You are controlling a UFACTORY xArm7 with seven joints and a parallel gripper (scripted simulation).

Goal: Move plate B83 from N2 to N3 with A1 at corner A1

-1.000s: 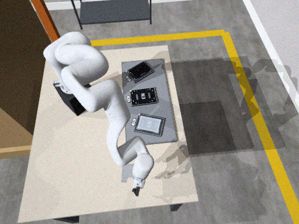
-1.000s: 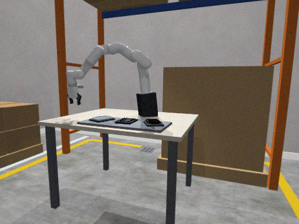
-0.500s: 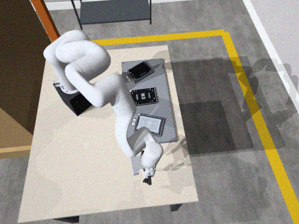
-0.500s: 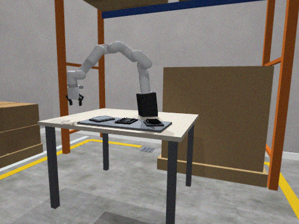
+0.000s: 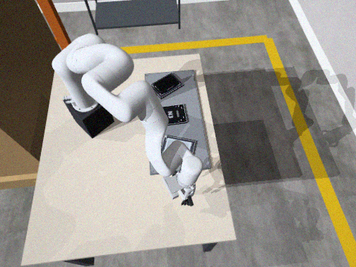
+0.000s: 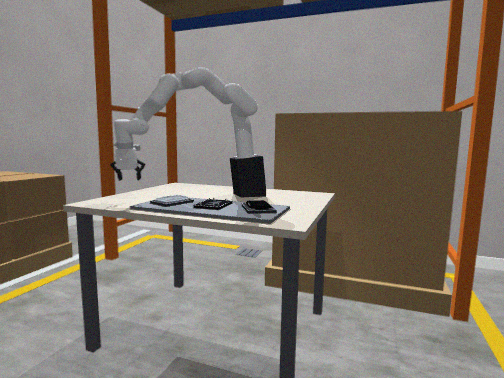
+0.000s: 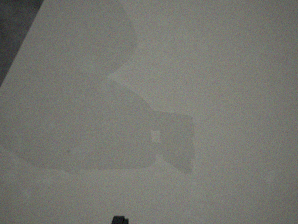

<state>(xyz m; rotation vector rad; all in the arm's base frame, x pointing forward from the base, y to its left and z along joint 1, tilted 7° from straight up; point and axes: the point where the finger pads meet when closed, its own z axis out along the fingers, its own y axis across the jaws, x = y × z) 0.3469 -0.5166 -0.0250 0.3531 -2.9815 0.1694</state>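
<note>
Right now my hand is 680 mm to the right of the dark multi-well plate, 80 mm short of it and 80 mm above it. From my hand the other things lie so: light grey plate (260 mm to the left, 80 mm below, 50 mm ahead); then black nest (460 mm to the left, 90 mm below, 60 mm ahead).
</note>
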